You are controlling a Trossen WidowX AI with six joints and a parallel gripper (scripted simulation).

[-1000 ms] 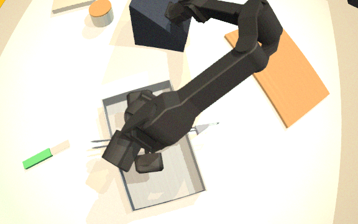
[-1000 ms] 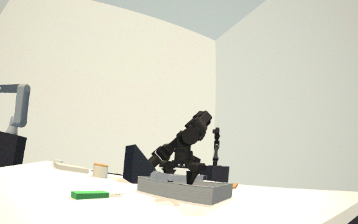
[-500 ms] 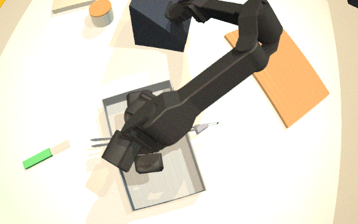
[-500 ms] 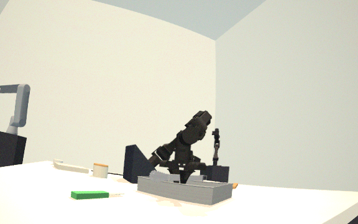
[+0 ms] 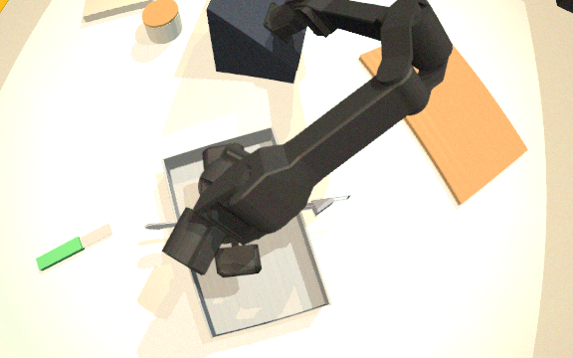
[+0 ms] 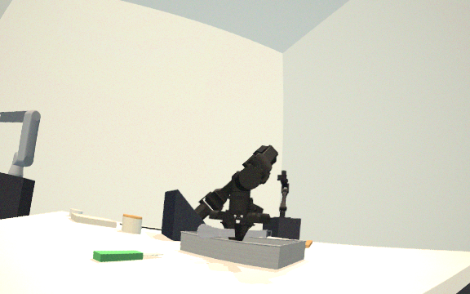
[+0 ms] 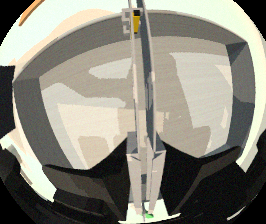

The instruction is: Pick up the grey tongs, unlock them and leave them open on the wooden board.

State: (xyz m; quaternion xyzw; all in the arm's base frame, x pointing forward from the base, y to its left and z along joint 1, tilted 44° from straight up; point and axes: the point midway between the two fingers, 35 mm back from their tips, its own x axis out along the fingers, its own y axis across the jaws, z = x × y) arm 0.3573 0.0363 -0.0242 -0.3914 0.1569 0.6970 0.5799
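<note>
The roasting tin lies 20 mm ahead of my gripper tip and 20 mm to the left of it. Round my gripper tip: wooden board: 330 mm behind, 360 mm to the left, 20 mm below; then green-handled tool: 120 mm ahead, 280 mm to the right, 20 mm below; then pale slab: 470 mm behind, 430 mm to the right, 20 mm below.
</note>
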